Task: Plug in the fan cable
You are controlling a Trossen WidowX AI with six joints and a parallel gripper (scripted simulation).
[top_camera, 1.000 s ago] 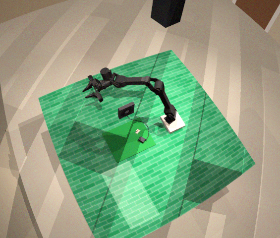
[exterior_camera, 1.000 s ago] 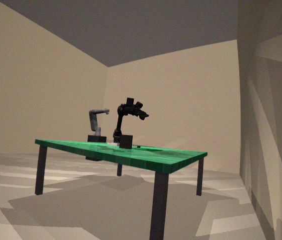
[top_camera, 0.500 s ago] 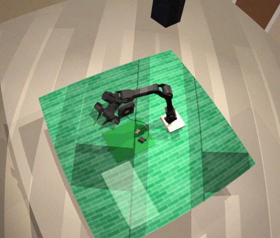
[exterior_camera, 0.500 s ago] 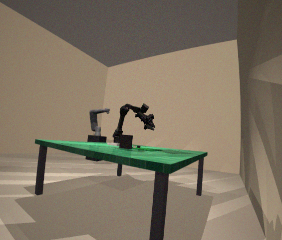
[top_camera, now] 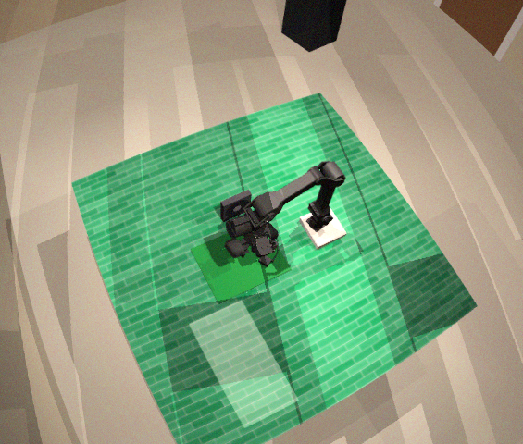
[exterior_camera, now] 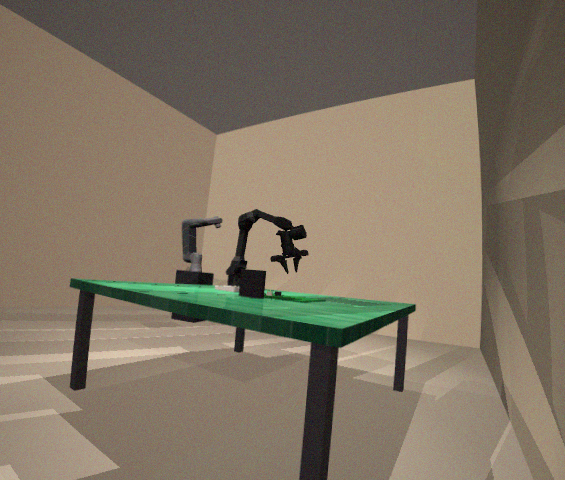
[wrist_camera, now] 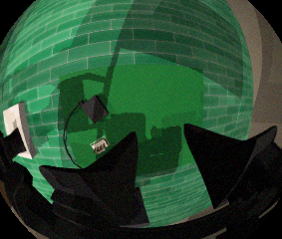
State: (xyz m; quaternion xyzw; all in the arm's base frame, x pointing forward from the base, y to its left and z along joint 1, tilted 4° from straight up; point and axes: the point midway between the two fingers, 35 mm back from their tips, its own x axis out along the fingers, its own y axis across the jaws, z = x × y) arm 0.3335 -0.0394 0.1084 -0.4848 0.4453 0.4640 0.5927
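My gripper tip is now 11 cm above the dark fan plug, 7 cm past it and 2 cm to the right of it. Also, from my gripper tip: green board 14 cm below, 4 cm to the right, 1 cm behind; then black fan 20 cm to the right, 12 cm behind, 6 cm below.
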